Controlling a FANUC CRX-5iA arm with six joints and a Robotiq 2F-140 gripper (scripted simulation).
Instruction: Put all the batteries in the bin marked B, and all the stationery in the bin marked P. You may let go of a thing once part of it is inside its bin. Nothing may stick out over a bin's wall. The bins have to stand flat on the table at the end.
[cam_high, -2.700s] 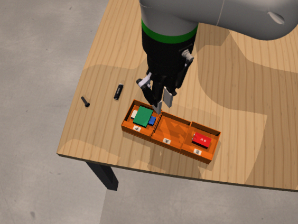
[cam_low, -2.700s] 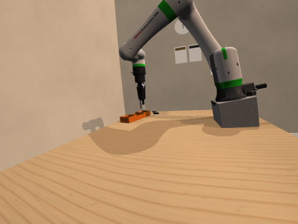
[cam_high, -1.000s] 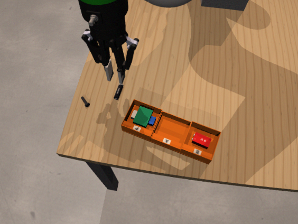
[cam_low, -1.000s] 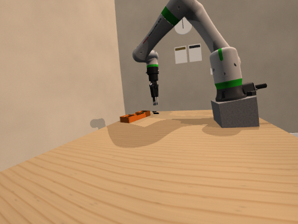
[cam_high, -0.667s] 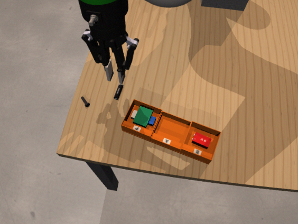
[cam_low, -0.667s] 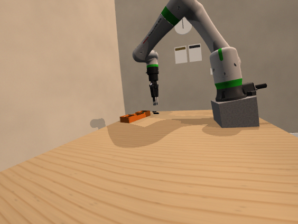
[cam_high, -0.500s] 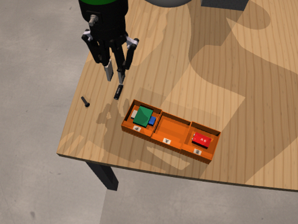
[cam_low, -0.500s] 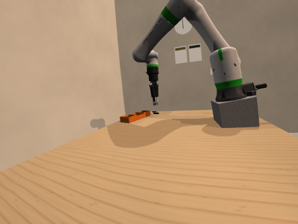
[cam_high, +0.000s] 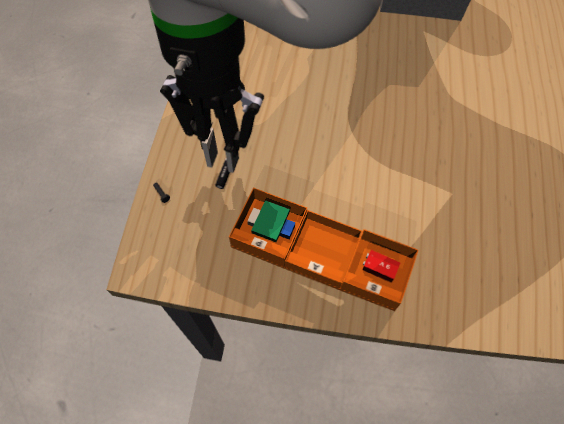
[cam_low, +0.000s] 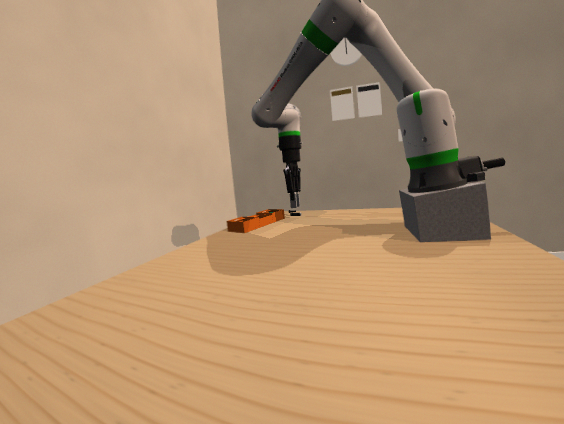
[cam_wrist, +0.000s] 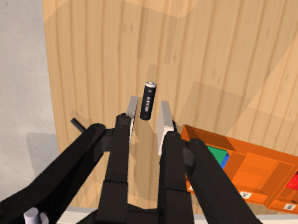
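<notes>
Now: the black cylindrical battery 6 cm below my hand. Round my hand: white-and-blue eraser: 8 cm ahead, 7 cm to the left, 6 cm below; then green pad: 8 cm to the left, 8 cm ahead, 5 cm below; then black bolt: 9 cm to the right, 7 cm below, 4 cm ahead.
</notes>
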